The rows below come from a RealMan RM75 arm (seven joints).
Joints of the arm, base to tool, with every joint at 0 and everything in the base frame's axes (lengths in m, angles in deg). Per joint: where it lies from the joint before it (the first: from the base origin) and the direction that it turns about. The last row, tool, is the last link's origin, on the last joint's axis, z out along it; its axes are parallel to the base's.
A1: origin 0 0 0.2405 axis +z
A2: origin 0 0 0 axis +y
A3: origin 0 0 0.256 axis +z
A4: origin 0 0 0 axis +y
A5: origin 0 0 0.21 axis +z
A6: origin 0 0 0 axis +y
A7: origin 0 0 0.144 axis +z
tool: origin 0 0 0
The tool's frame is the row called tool.
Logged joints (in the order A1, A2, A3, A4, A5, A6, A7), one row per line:
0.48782, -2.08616, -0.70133, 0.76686, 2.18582, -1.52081, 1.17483
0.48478, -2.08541, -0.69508, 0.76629, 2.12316, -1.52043, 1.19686
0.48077, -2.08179, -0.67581, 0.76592, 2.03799, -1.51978, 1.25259
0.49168, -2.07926, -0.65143, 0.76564, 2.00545, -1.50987, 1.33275
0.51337, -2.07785, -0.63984, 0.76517, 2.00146, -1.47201, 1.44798
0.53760, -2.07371, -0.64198, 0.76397, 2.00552, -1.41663, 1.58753
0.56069, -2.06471, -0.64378, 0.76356, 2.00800, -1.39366, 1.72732
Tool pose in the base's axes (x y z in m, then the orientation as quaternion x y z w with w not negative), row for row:
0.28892, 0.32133, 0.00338, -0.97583, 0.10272, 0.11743, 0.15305
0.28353, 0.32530, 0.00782, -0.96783, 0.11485, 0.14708, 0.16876
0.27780, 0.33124, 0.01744, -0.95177, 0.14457, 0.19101, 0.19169
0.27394, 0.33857, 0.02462, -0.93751, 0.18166, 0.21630, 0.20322
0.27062, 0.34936, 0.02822, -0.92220, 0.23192, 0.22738, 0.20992
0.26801, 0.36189, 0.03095, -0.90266, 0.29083, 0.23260, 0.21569
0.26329, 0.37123, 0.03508, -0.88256, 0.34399, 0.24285, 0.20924
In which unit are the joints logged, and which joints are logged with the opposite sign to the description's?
The joints are logged in radians. Opposite sign: A2, A4, A5.
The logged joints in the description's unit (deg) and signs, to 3 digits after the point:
27.950, 119.528, -40.183, -43.938, -125.238, -87.136, 67.313
27.776, 119.485, -39.825, -43.905, -121.648, -87.114, 68.575
27.546, 119.278, -38.721, -43.884, -116.768, -87.077, 71.768
28.171, 119.133, -37.324, -43.868, -114.904, -86.509, 76.361
29.414, 119.052, -36.660, -43.841, -114.675, -84.340, 82.963
30.802, 118.815, -36.783, -43.772, -114.908, -81.167, 90.959
32.125, 118.299, -36.886, -43.749, -115.050, -79.851, 98.968

